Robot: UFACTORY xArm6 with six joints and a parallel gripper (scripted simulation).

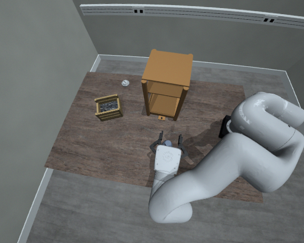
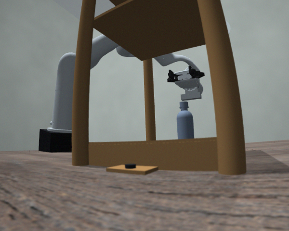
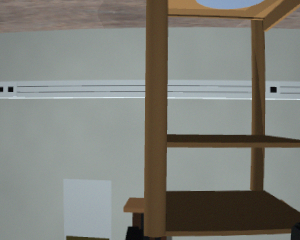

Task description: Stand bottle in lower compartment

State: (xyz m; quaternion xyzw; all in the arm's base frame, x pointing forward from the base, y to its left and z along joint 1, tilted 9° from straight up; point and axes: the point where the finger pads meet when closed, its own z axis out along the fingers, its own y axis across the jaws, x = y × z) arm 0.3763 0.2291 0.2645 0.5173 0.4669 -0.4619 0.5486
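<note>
The bottle lies 180 mm below my hand. Also, from my hand: shelving unit (80 mm ahead, 330 mm to the right, 110 mm below); then white ball (450 mm ahead, 450 mm to the right, 280 mm below).
</note>
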